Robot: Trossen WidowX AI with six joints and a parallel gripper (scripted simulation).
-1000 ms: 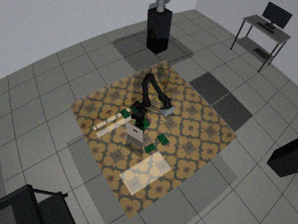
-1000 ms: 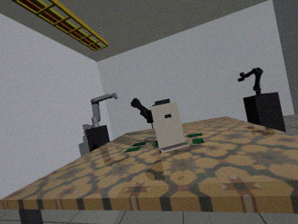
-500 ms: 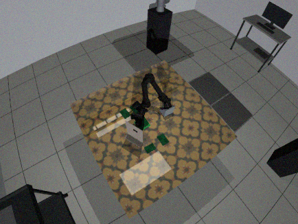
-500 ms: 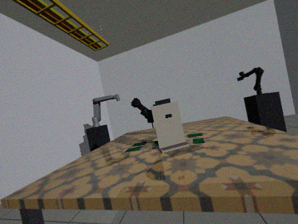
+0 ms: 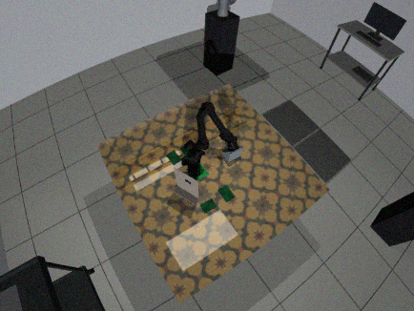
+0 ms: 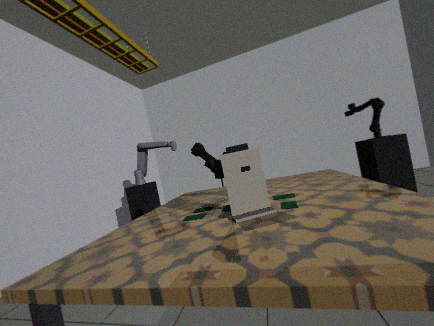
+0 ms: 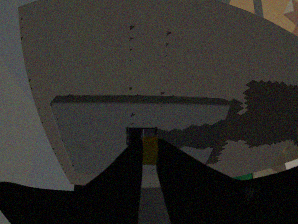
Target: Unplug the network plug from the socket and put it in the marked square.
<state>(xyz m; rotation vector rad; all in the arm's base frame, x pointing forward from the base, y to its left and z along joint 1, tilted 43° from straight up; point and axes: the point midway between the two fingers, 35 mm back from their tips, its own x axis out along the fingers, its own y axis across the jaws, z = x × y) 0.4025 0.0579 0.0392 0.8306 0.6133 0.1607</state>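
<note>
The green square is 190 mm below my gripper tip, 130 mm behind it and 80 mm to the right of it. Round my gripper tip: pale upright panel: 70 mm below, 20 mm ahead, 10 mm to the left; yellowish network plug: 10 mm ahead.
</note>
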